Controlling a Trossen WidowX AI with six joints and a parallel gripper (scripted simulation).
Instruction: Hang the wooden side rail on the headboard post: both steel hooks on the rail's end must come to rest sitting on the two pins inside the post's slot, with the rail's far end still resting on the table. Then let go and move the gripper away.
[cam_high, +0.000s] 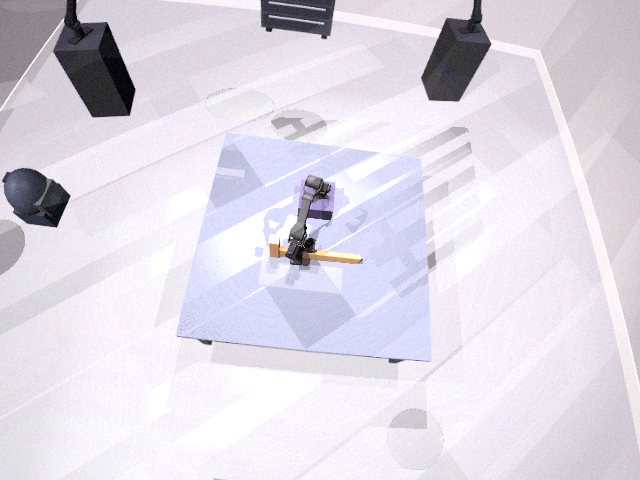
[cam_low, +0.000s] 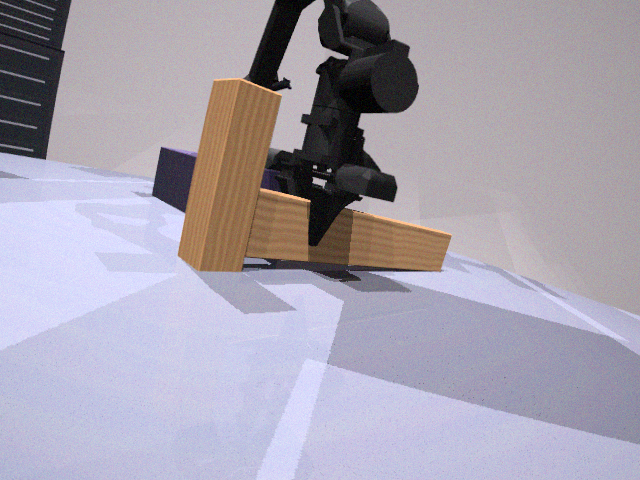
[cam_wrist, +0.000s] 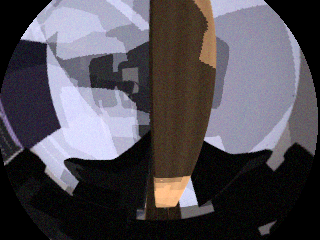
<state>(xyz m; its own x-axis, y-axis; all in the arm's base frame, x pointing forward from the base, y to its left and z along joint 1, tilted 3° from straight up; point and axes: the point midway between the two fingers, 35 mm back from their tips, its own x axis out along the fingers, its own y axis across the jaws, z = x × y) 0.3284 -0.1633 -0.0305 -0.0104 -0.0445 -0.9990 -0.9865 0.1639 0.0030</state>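
Right now the wooden headboard post is 2 cm behind my gripper tip, 12 cm to the right of it and 5 cm above it.
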